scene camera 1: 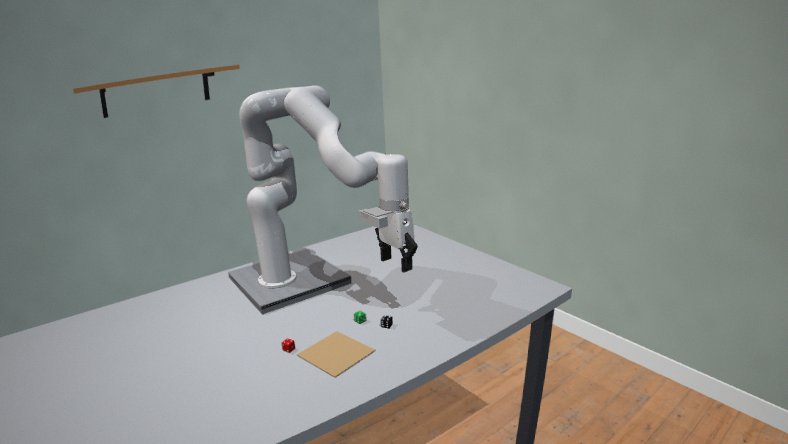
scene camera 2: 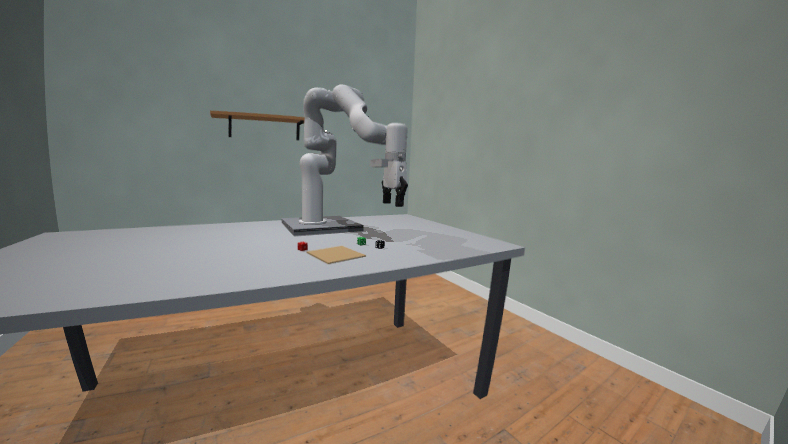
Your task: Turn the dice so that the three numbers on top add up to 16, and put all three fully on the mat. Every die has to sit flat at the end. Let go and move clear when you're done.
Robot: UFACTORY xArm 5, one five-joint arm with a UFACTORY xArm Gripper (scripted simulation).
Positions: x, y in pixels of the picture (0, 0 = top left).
Labels:
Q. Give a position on a tan mat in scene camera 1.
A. At 336, 353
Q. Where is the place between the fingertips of the gripper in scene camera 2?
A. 392, 205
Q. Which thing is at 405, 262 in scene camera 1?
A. The gripper.

